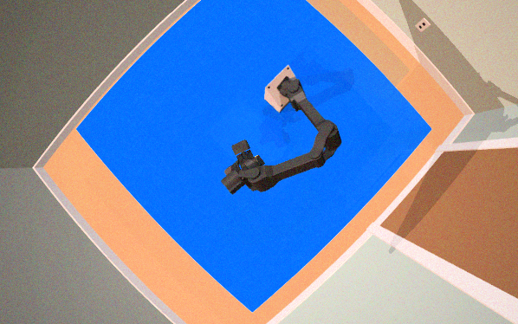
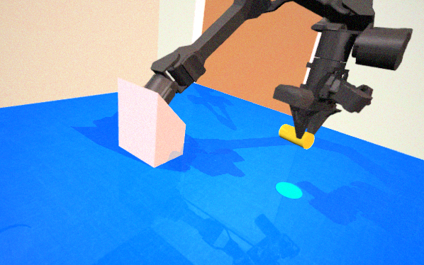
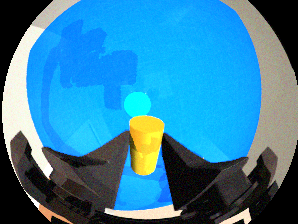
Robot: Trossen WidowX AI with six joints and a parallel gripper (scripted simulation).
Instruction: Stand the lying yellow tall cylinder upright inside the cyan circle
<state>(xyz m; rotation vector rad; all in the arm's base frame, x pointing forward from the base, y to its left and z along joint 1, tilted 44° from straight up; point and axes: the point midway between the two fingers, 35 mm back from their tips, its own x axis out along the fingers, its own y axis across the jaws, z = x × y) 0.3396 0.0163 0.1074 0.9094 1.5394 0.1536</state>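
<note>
My gripper tip is 130 mm above the cyan circle and 10 mm to the right of it. Round my gripper tip: yellow tall cylinder (20 mm behind, 10 mm to the left).
</note>
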